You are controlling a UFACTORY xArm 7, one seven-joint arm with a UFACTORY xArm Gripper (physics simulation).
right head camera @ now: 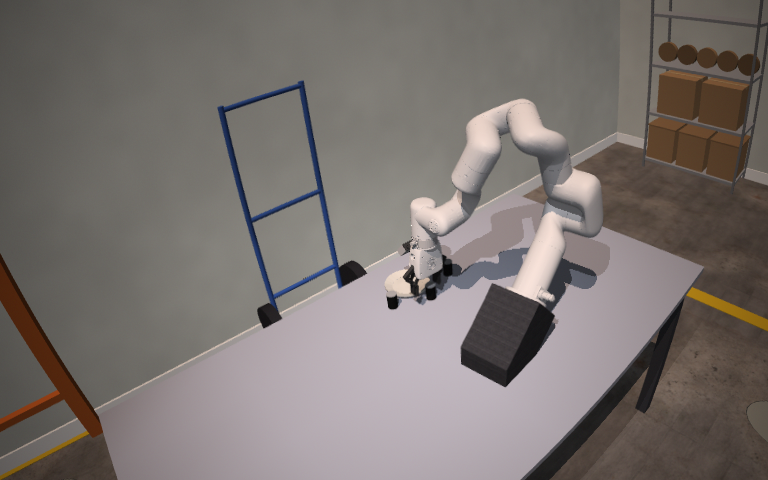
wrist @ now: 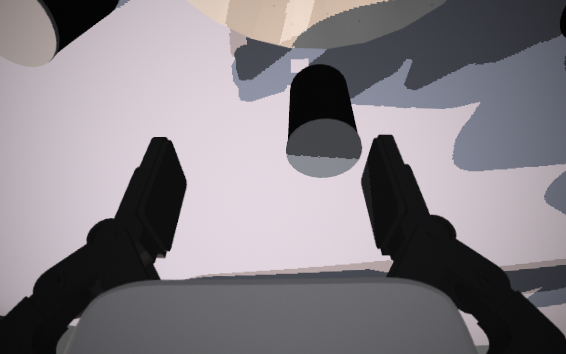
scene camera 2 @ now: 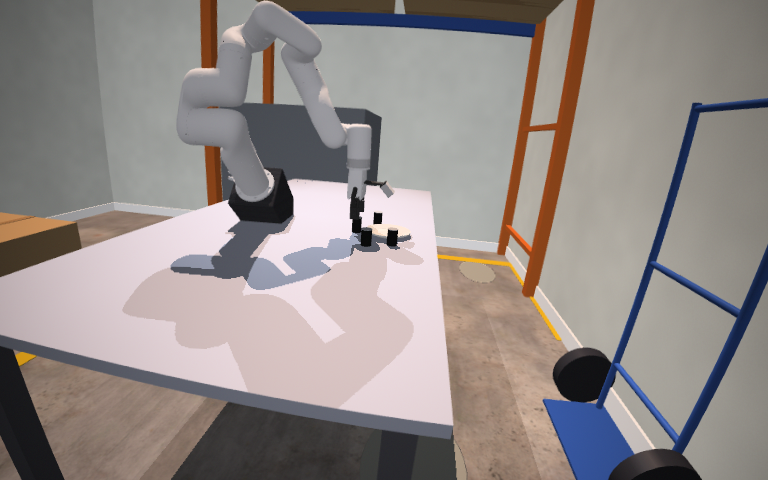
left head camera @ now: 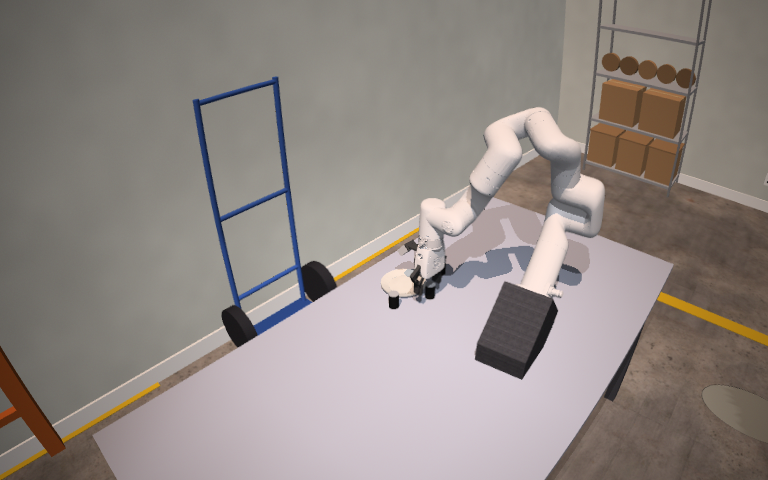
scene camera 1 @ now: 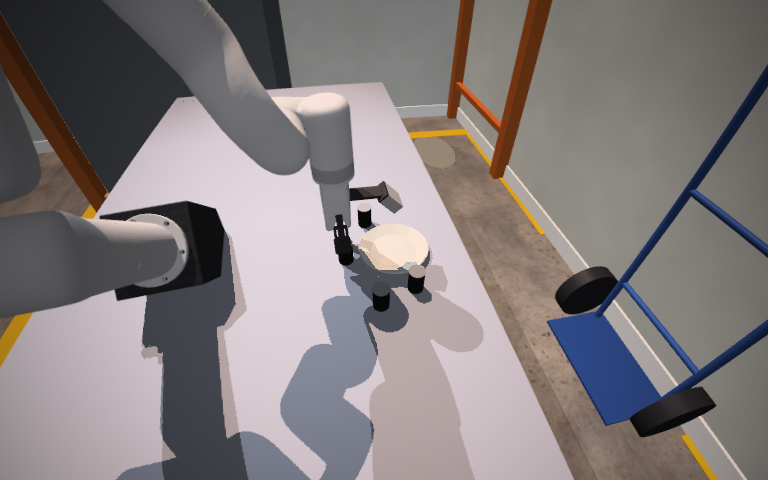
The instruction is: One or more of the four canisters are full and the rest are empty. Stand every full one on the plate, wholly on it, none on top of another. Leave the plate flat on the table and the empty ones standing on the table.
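Places are measured from the arm's base along level axes (x ahead, y left, z up), in metres.
Pixels of known places: gripper, fingertip midpoint: (right head camera: 425,288) (wrist: 273,158) (scene camera 2: 357,215) (left head camera: 427,287) (scene camera 1: 341,236); arm's base, origin of the base link: (right head camera: 524,299) (scene camera 2: 255,185) (left head camera: 532,296) (scene camera 1: 151,250).
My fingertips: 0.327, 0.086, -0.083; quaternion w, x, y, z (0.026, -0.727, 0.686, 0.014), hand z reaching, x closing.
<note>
Ahead of a thing's pixels: the offset from my fingertips to its top centre, as dx, dy, dz. Level surfaces: height alone.
The pale round plate {+0.111, -0.008, -0.035} (left head camera: 391,283) (right head camera: 396,284) (scene camera 1: 404,247) (scene camera 2: 396,230) (wrist: 260,15) lies on the table, with no canister on it. Four dark upright canisters with grey tops stand around it. The first {+0.006, -0.022, +0.000} (right head camera: 431,292) (scene camera 1: 345,256) (scene camera 2: 356,225) (wrist: 322,105) is beside the plate, below my gripper (scene camera 1: 342,243) (scene camera 2: 356,212) (wrist: 273,158). My gripper is open and empty; this canister shows nearer its right finger in the wrist view. The second {+0.056, +0.092, +0.000} (left head camera: 393,301) (right head camera: 391,300) (scene camera 1: 364,216) (scene camera 2: 377,217), third {+0.066, -0.147, +0.000} (right head camera: 448,267) (scene camera 1: 381,297) (scene camera 2: 366,237) and fourth {+0.139, -0.114, +0.000} (scene camera 1: 416,280) (scene camera 2: 391,237) stand apart. Fullness cannot be told.
The arm's dark base block (left head camera: 515,328) (right head camera: 504,333) (scene camera 1: 206,243) (scene camera 2: 263,198) is on the table {dz -0.051} (left head camera: 339,384). A camera (scene camera 1: 390,196) (scene camera 2: 387,188) juts out beside my gripper, over the plate side. A blue hand truck (left head camera: 286,192) (scene camera 2: 640,283) stands beyond the table edge.
</note>
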